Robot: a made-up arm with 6 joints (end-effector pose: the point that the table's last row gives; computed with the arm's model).
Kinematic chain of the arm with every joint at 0, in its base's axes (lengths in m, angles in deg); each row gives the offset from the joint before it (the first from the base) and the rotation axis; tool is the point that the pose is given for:
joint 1: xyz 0 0 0.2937 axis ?
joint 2: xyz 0 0 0 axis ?
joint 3: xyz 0 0 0.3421 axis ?
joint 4: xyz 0 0 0 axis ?
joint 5: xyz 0.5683 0 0 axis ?
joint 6: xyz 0 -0.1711 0 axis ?
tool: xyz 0 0 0
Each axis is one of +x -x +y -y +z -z.
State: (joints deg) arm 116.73 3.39 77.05 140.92 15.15 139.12
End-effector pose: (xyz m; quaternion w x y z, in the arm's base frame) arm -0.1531 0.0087 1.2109 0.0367 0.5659 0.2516 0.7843
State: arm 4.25 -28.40 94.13 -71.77 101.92 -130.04
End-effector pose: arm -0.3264 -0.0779 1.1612 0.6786 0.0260 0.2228 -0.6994
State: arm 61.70 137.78 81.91 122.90 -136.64 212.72
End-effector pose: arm 0.2347 0.6319 -0.3495 0.8545 0.0067 -0.4762 -0.2073
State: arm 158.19 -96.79 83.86 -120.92 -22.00 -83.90
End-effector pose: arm 0.8119 -0.4196 0.3936 0.9066 0.2186 0.0251 -0.3601
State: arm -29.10 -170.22 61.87 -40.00 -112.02 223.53
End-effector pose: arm -0.4954 0.1258 -0.4242 0.6673 0.2355 -0.3276 0.6260
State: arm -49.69 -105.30 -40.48 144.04 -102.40 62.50
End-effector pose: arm -0.0103 0.2262 0.7605 0.1410 -0.0221 -0.6238 0.7684
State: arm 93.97 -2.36 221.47 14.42 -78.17 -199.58
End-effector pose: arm 0.1926 -0.3821 0.2112 0.7983 -0.1101 -0.2664 -0.5288
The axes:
joint 1: +z
joint 2: +y
joint 3: -y
joint 4: -x
joint 5: -y
joint 6: -x

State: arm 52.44 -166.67 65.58 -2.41 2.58 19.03
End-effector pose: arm -0.1281 -0.4470 -0.4841 0.3521 -0.4486 0.7583 0.3160
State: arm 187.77 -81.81 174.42 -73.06 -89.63 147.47
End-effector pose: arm 0.6203 0.1350 -0.1706 0.7805 0.3105 -0.2349 -0.4891
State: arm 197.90 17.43 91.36 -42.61 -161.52 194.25
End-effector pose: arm -0.3918 0.0058 1.1341 0.5535 -0.4948 0.5764 0.3414
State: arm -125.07 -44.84 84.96 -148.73 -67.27 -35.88
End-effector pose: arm 0.4281 0.3553 1.0297 0.9635 0.1122 0.1316 0.2042
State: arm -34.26 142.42 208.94 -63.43 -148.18 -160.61
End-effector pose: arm 0.4325 -0.3872 0.4829 0.1147 0.7544 0.3831 -0.5206
